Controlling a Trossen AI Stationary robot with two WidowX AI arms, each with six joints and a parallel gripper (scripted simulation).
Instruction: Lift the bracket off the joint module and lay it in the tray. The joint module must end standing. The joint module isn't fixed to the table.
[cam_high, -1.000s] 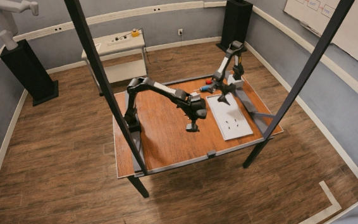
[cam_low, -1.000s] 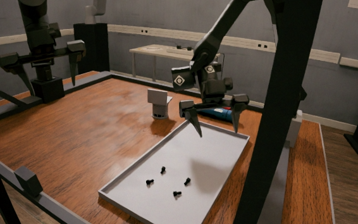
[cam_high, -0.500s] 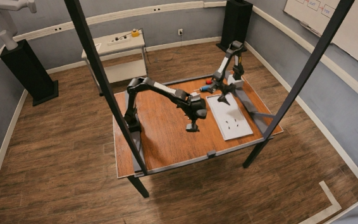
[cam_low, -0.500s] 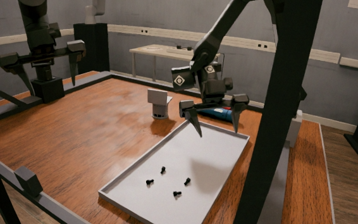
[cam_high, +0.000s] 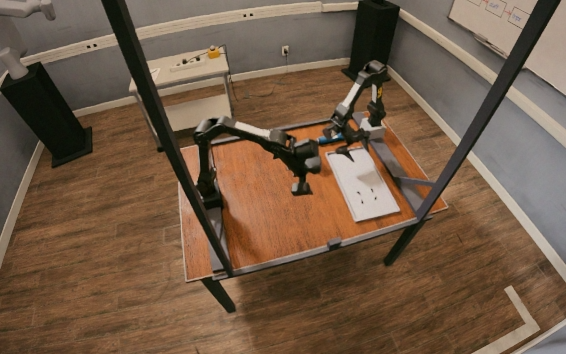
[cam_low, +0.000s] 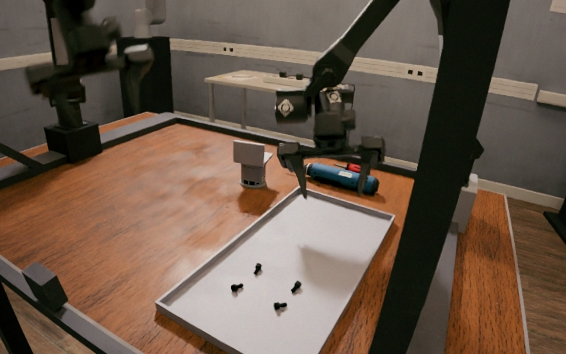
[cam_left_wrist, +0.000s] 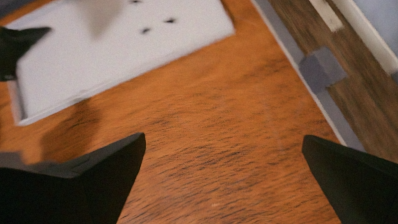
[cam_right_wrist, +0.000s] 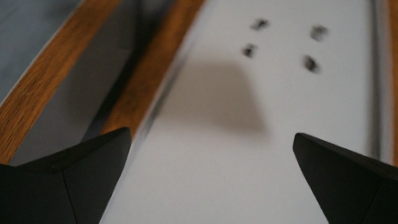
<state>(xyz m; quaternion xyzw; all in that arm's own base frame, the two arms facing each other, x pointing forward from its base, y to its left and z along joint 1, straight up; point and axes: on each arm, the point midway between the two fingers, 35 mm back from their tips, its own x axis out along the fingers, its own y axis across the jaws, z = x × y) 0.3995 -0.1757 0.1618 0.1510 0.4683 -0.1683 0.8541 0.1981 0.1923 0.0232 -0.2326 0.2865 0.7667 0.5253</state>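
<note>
My right gripper is now 15 cm short of the bracket, 19 cm to the right of it and 4 cm above it. From my right hand the other things lie so: red tool 28 cm ahead, 3 cm to the right, 10 cm below; joint module 15 cm ahead, 19 cm to the left, 8 cm below; tray 9 cm behind, 3 cm to the left, 11 cm below.
</note>
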